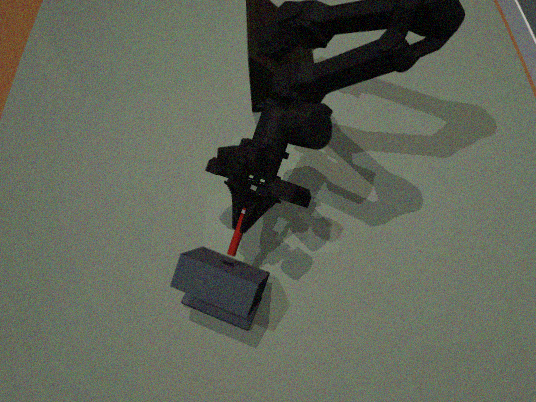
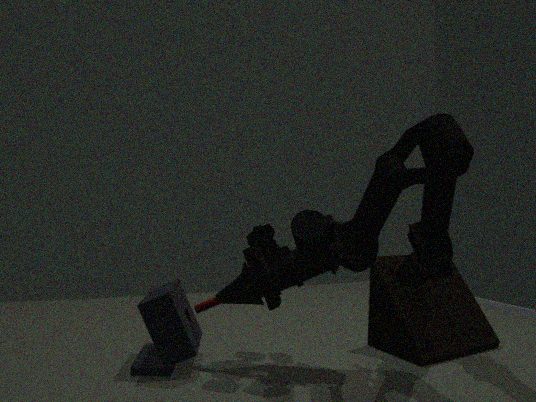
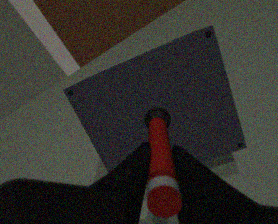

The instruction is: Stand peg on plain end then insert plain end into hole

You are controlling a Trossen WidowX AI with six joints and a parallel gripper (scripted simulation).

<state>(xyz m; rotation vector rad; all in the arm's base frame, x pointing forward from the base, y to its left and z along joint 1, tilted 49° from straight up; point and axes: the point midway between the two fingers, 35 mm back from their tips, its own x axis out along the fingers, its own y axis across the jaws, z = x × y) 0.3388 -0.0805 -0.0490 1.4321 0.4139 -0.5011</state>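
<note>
The sloped panel lies 7 cm ahead of my gripper tip, 4 cm to the right of it and 4 cm below it. From my gripper tip the other things lie so: red peg 1 cm to the left, 1 cm behind.
</note>
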